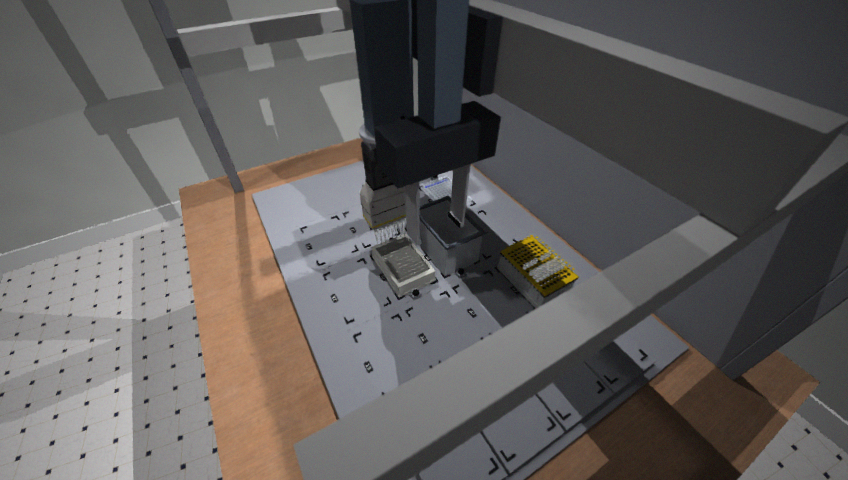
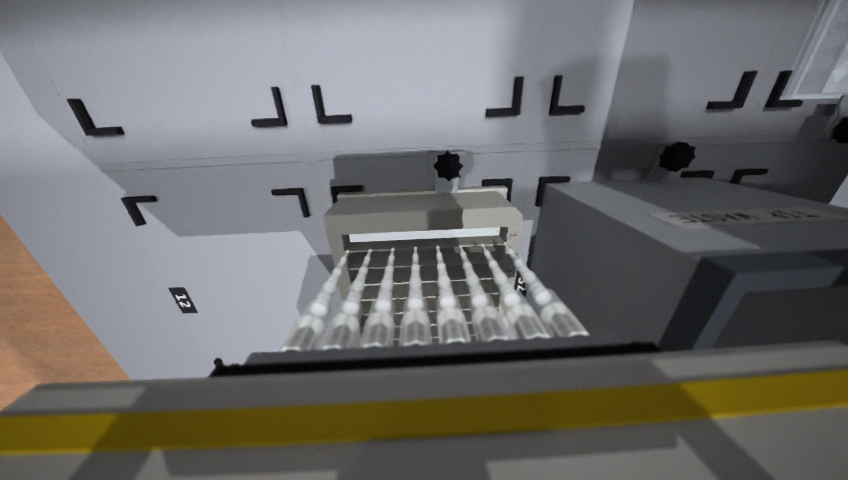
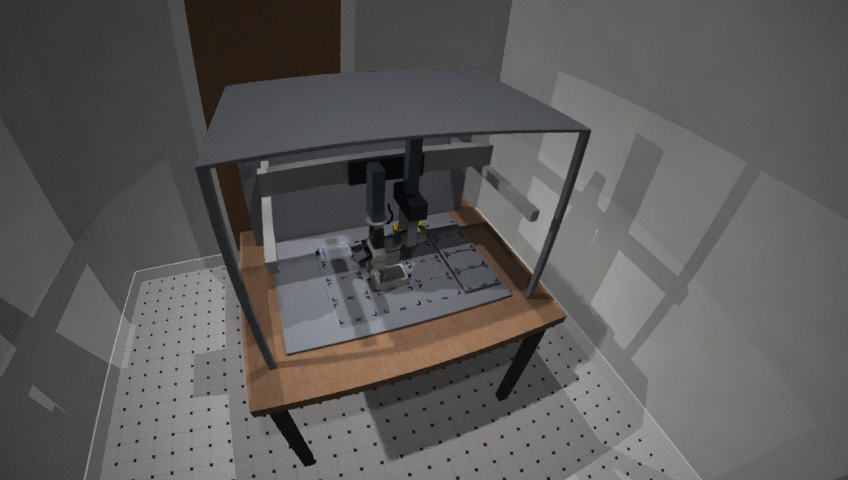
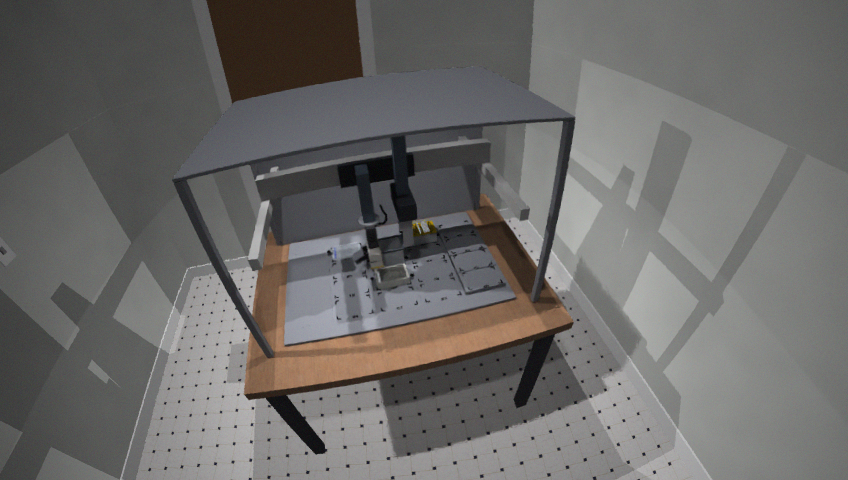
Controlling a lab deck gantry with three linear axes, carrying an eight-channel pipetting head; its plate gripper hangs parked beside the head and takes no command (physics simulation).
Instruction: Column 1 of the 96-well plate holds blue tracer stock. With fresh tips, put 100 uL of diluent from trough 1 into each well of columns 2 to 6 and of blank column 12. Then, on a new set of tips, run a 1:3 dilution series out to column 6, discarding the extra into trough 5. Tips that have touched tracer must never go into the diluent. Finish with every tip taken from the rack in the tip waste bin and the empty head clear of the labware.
In view: a back wall (image 1: 606,212).
